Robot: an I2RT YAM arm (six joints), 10 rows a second.
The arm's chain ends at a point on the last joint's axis. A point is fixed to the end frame.
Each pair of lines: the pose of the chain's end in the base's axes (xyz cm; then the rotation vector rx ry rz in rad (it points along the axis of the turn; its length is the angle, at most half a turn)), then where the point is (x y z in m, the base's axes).
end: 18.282, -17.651, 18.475, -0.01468, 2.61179, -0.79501
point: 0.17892 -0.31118 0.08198
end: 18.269, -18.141, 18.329, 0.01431, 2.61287, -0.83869
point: 0.17425 -0.31841 0.08392
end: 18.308, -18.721, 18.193, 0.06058, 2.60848, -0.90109
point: 0.16828 -0.32717 0.08756
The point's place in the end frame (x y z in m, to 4 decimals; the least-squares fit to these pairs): 0.0596 -0.0581 0.1476
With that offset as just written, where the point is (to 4 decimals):
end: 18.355, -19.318, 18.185, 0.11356, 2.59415, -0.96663
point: 0.1625 -0.3359 0.0929
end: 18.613, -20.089, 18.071, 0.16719, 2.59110, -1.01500
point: 0.1583 -0.3446 0.0954
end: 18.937, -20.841, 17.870, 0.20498, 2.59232, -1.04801
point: 0.1563 -0.3524 0.0957
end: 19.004, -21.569, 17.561, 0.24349, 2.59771, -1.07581
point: 0.1516 -0.3594 0.0944
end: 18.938, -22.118, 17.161, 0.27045, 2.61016, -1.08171
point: 0.1471 -0.3636 0.0902
